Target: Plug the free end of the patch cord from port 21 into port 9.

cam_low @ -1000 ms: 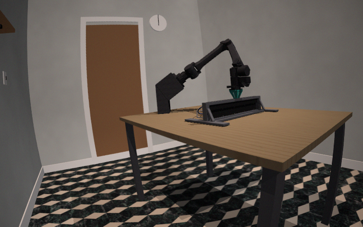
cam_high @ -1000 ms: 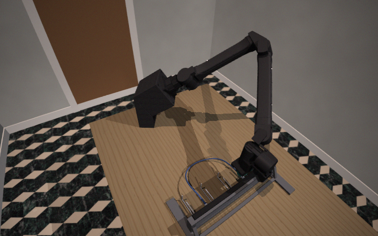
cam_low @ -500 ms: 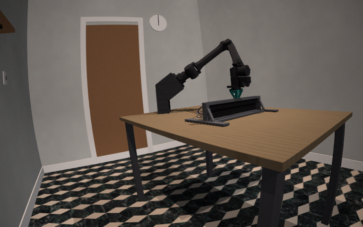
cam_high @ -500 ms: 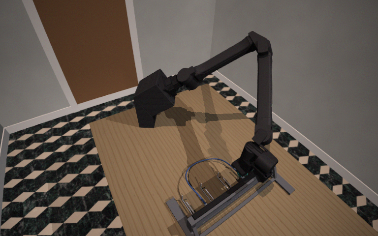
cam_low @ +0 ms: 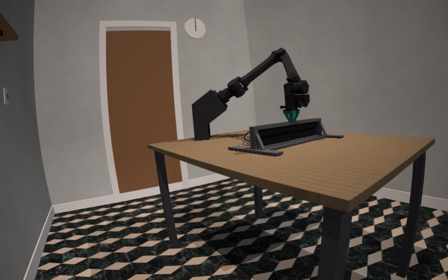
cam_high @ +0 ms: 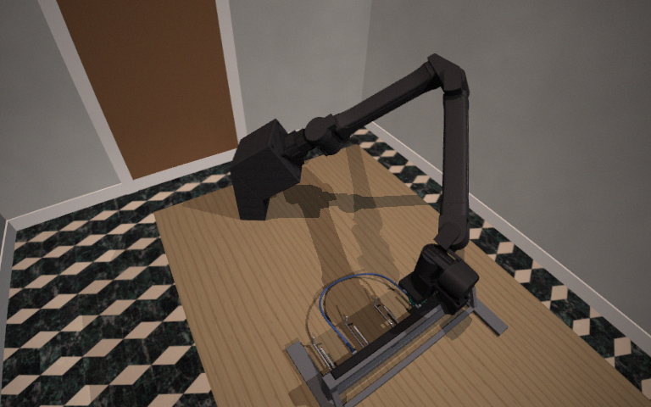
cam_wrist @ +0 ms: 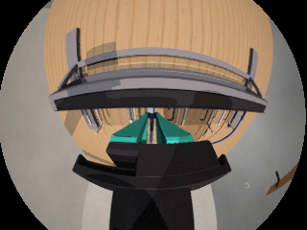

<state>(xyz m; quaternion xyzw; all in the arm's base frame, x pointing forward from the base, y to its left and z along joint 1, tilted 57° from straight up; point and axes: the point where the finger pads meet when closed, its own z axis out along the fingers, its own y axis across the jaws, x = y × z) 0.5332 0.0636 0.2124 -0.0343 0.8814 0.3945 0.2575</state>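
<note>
The plug is 2 cm ahead of my hand and 1 cm to the left of it.
</note>
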